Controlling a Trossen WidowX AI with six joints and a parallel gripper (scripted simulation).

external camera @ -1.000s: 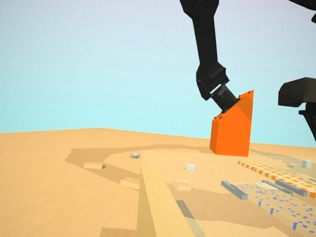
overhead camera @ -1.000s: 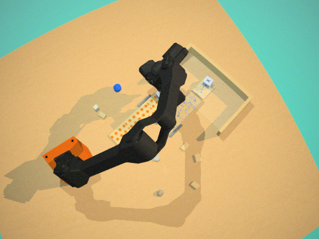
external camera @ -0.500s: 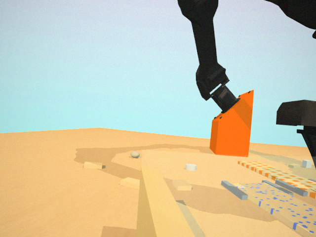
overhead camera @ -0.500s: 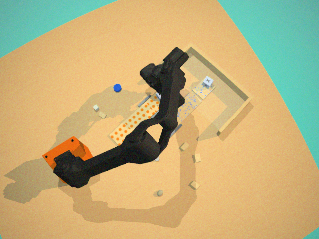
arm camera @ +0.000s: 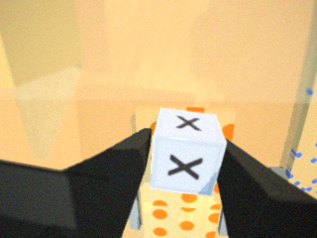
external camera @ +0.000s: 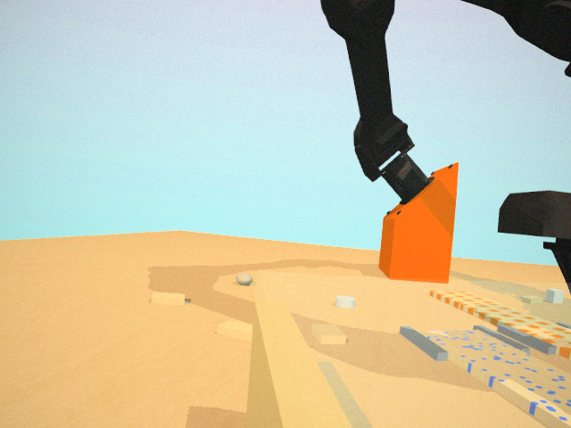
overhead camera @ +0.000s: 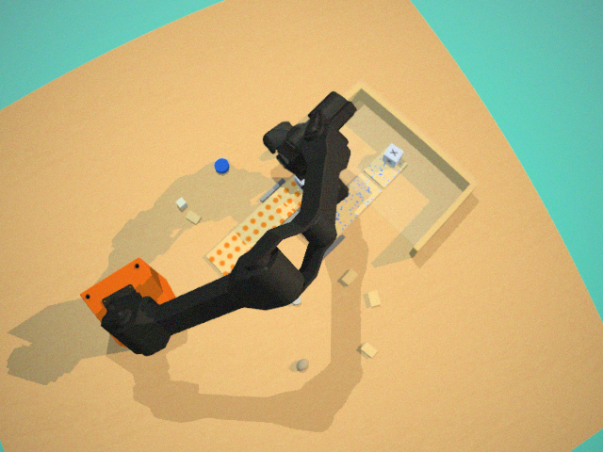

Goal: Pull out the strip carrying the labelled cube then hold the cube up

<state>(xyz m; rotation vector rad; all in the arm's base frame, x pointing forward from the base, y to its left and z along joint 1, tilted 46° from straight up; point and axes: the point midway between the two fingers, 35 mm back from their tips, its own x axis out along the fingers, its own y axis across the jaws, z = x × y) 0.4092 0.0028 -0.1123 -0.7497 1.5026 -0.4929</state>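
Right now the orange-dotted strip is 11 cm behind my gripper tip, 3 cm to the right of it and 1 cm below it. Also, from my gripper tip: grey pebble: 18 cm behind, 31 cm to the right, 1 cm below; blue disc: 13 cm behind, 12 cm to the left, 1 cm below.
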